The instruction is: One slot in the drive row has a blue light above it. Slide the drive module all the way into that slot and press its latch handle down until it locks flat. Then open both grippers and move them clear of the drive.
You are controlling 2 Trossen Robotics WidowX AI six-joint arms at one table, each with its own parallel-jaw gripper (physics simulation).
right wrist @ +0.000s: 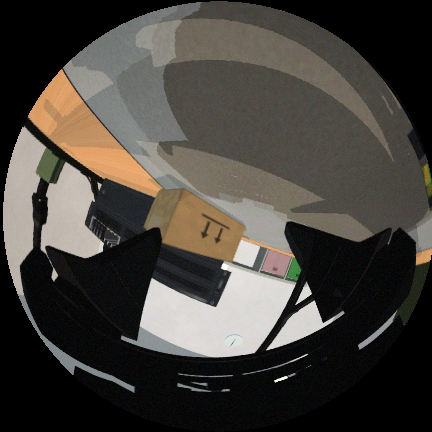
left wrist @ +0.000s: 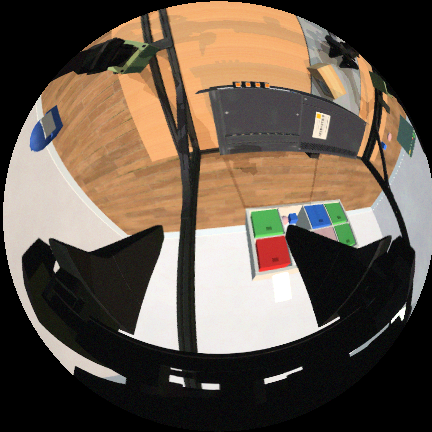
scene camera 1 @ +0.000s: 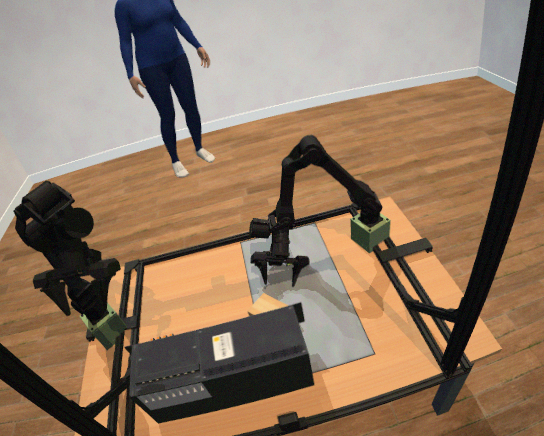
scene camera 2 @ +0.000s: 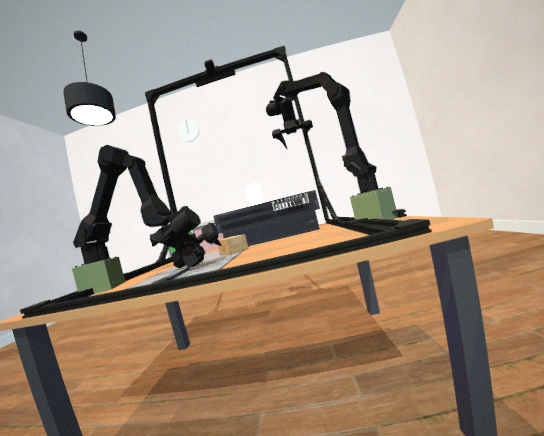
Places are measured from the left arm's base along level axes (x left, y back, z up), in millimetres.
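Where they show: left gripper, fingertip midpoint: (left wrist: 226, 231) (scene camera 1: 86, 312) (scene camera 2: 296, 146); right gripper, fingertip midpoint: (right wrist: 224, 231) (scene camera 1: 279, 285) (scene camera 2: 211, 251); left arm's base, origin of the base link: (right wrist: 45, 177) (scene camera 1: 97, 314) (scene camera 2: 369, 191); right arm's base, origin of the base link: (scene camera 1: 370, 219) (scene camera 2: 96, 261).
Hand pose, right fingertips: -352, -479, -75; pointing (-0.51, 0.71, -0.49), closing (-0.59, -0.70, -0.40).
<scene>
Each offset is from my right fingertips to the top centre of the thing, as dx, dy, dz. "spot": to the spot under its first point. Level surfaces: height alone.
The dark server chassis @[-99, +326, +144] (scene camera 1: 260, 340) (scene camera 2: 267, 225) (left wrist: 262, 117) (right wrist: 190, 275) rests on the table. Its drive row @[spot: +45, +375, +118] (scene camera 2: 291, 201) (right wrist: 104, 231) shows small upright fronts at one end. Several orange-tipped parts @[spot: +42, +389, +120] (left wrist: 252, 85) stick out along the front edge in the left wrist view. The blue light, the drive module and its latch state cannot be made out. My left gripper (scene camera 1: 86, 307) (left wrist: 226, 231) is open and empty, raised high at the chassis's drive-row end. My right gripper (scene camera 1: 280, 284) (right wrist: 224, 231) is open and empty, low over the grey mat, beyond the cardboard box from the chassis.
The cardboard box @[-61, +101, +30] (scene camera 1: 267, 304) (scene camera 2: 234, 245) (left wrist: 327, 80) (right wrist: 200, 230) sits on the grey mat @[dz -30] (scene camera 1: 347, 335) between the chassis and my right gripper. Black frame rails (scene camera 1: 195, 246) border the table. A tall black post (scene camera 1: 505, 165) rises at the right in scene camera 1. A person (scene camera 1: 155, 40) stands behind.
</scene>
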